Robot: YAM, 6 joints.
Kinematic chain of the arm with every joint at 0, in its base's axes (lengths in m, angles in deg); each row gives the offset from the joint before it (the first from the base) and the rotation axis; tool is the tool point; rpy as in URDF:
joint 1: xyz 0 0 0.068 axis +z
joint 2: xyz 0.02 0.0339 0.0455 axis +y
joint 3: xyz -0.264 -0.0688 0 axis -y
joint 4: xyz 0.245 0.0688 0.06 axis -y
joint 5: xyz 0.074 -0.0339 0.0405 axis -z
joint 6: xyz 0.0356 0 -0.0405 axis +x
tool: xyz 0 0 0 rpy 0 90 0
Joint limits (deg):
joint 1: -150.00..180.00
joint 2: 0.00..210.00
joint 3: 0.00..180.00
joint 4: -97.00..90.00
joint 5: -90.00..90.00
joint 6: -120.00..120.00
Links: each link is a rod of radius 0.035 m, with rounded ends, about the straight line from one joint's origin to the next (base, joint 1, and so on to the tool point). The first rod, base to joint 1, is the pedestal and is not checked.
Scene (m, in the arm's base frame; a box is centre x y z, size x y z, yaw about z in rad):
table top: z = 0
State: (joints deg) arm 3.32 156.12 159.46 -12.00 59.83 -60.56
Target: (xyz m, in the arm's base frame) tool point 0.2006 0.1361 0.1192
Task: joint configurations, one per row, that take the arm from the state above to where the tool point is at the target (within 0.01 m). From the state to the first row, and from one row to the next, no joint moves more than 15 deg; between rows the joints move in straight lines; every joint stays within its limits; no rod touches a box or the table.
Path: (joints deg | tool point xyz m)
1: 8.00 150.05 146.18 -18.91 58.83 -60.56 | 0.5810 0.0509 0.2528
2: 12.69 143.99 132.90 -25.82 57.83 -60.56 | 0.5528 0.0936 0.2246
3: 17.37 137.92 119.61 -32.74 56.82 -60.56 | 0.5111 0.1286 0.1977
4: 22.05 131.86 106.33 -39.65 55.82 -60.56 | 0.4583 0.1539 0.1734
5: 26.73 125.79 93.05 -46.56 54.82 -60.56 | 0.3976 0.1676 0.1527
6: 31.42 119.72 79.77 -53.47 53.82 -60.56 | 0.3321 0.1692 0.1366
7: 36.10 113.66 66.48 -60.38 52.81 -60.56 | 0.2653 0.1584 0.1253
8: 40.78 107.59 53.20 -67.29 51.81 -60.56 | 0.2006 0.1361 0.1192

